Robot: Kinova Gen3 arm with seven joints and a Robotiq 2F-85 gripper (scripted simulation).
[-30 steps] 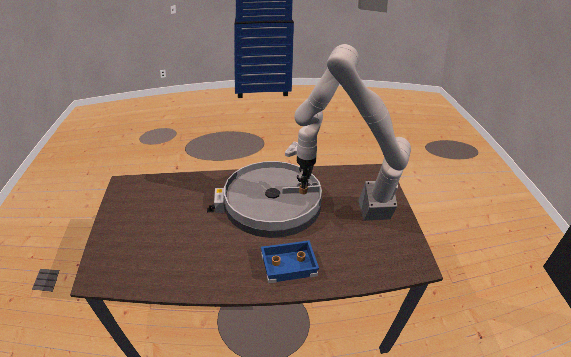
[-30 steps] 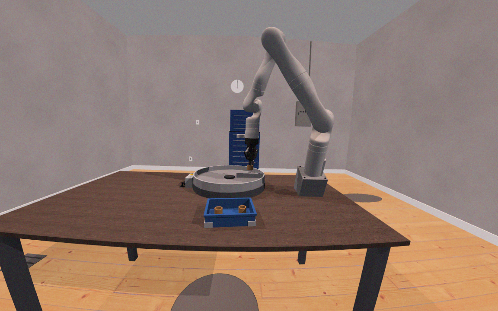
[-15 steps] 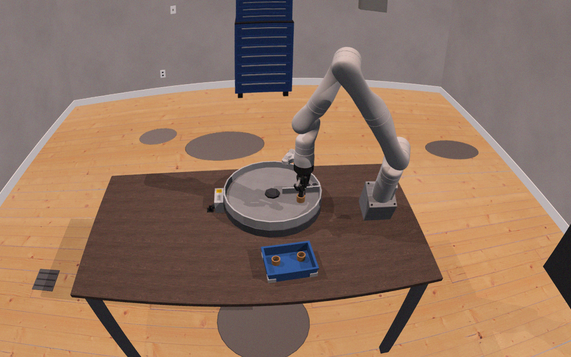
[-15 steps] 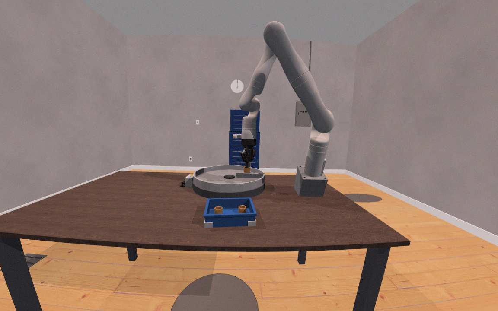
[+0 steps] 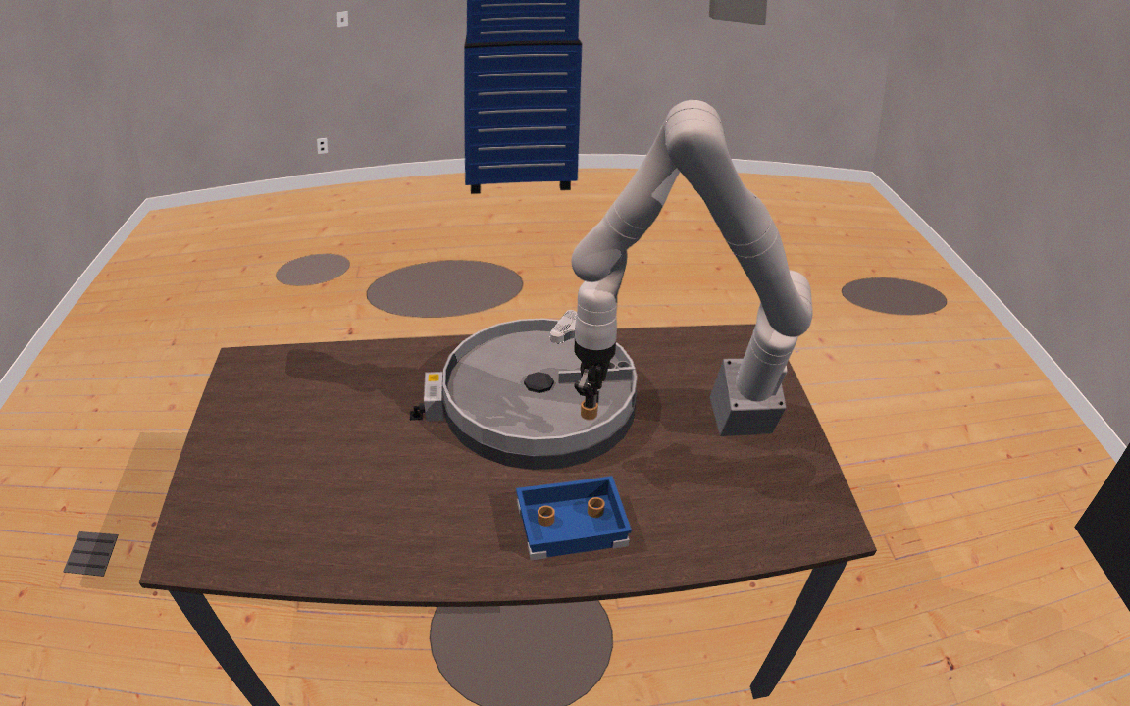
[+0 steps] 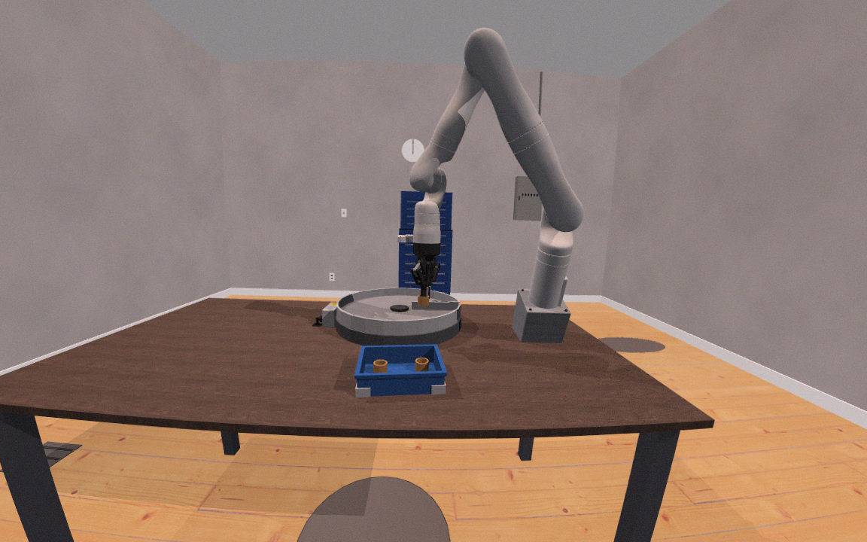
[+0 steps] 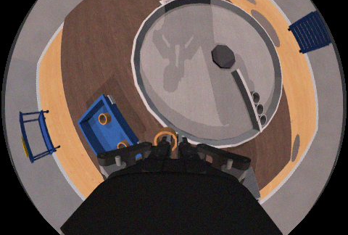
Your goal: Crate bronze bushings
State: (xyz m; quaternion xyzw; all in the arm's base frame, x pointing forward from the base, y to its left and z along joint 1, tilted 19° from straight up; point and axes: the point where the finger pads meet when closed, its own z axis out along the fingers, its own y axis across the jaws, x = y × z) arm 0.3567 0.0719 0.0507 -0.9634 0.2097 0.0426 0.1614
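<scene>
The blue crate is 4 cm ahead of my hand, 20 cm to the left of it and 13 cm below it. The rest, counted from my hand: round grey turning table: 11 cm ahead, 17 cm to the right, 11 cm below.
</scene>
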